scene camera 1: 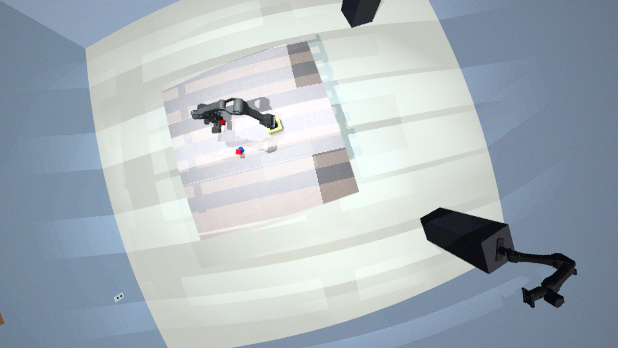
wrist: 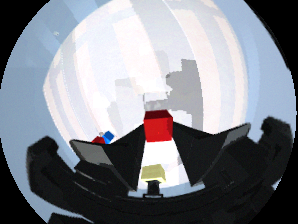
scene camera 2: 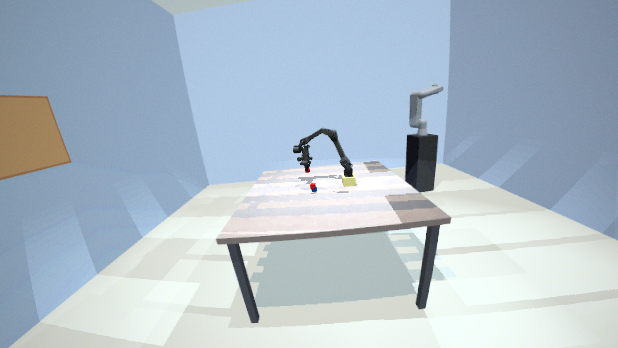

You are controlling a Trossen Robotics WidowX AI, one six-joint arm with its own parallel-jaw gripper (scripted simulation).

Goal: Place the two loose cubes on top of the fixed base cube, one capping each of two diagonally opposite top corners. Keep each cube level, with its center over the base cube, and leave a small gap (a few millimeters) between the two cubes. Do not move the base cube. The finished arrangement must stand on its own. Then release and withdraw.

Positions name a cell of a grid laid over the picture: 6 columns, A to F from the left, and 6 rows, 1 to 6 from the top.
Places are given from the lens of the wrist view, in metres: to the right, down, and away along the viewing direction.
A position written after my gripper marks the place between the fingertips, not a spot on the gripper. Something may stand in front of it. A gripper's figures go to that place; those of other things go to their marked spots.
my gripper (wrist: D4): 0.01, 0.02, 0.09
red cube (wrist: D4): 0.01, 0.01, 0.07
